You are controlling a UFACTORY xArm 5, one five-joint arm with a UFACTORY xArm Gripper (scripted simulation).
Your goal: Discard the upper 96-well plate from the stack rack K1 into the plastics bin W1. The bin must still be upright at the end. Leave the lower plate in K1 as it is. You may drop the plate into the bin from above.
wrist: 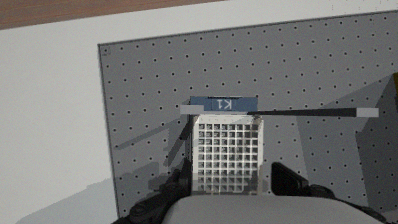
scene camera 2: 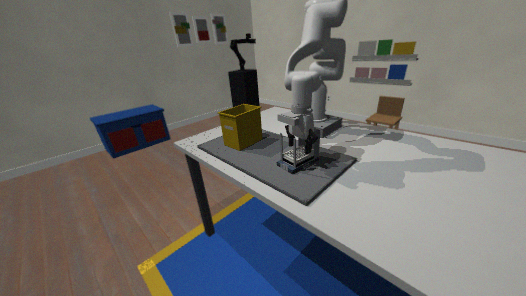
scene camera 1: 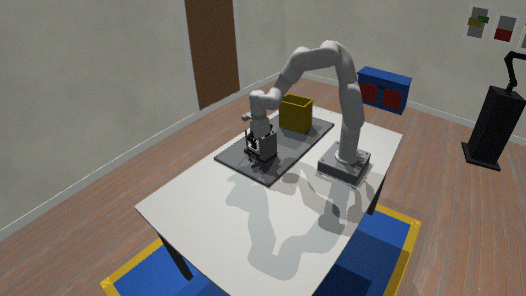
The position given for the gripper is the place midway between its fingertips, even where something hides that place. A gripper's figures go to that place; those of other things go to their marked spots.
The gripper [wrist: 230,175] is 16 cm from the lens. A 96-well plate [wrist: 247,144] is 17 cm from the lens.
